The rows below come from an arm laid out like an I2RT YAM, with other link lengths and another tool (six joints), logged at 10 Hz.
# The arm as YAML. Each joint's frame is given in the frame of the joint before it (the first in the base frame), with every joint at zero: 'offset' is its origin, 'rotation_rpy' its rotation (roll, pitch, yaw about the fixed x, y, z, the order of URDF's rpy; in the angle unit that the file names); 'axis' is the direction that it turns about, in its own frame. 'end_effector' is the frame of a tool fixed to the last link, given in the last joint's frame.
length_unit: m
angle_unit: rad
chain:
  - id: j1
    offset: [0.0, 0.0, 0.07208]
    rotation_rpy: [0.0, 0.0, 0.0]
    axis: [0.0, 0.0, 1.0]
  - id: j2
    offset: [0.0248, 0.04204, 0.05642]
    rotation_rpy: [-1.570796, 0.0, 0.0]
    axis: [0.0, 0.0, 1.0]
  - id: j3
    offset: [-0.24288, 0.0, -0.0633]
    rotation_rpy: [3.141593, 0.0, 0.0]
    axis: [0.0, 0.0, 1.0]
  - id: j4
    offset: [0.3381, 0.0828, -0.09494]
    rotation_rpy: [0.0, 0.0, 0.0]
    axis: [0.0, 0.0, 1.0]
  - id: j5
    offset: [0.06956, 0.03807, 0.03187]
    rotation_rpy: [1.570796, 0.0, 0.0]
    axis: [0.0, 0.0, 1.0]
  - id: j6
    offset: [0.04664, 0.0, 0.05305]
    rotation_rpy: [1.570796, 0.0, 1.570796]
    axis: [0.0, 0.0, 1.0]
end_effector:
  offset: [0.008, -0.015, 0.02]
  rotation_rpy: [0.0, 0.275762, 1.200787]
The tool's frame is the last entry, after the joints.
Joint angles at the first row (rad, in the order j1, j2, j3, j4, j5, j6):
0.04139, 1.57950, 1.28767, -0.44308, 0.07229, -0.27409
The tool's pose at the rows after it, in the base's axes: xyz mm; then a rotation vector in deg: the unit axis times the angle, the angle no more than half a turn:
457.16, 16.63, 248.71, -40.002, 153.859, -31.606
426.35, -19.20, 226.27, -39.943, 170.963, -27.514
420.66, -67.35, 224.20, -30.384, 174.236, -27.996
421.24, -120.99, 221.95, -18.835, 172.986, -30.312
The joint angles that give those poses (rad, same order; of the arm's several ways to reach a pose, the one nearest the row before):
-0.03034, 1.57341, 1.28729, -0.63382, 0.11578, -0.27371
-0.11616, 1.57990, 1.28274, -0.89781, 0.11730, -0.27105
-0.22946, 1.57990, 1.27739, -0.89743, 0.12112, -0.27104
-0.34848, 1.59704, 1.27737, -0.81121, 0.12073, -0.27143

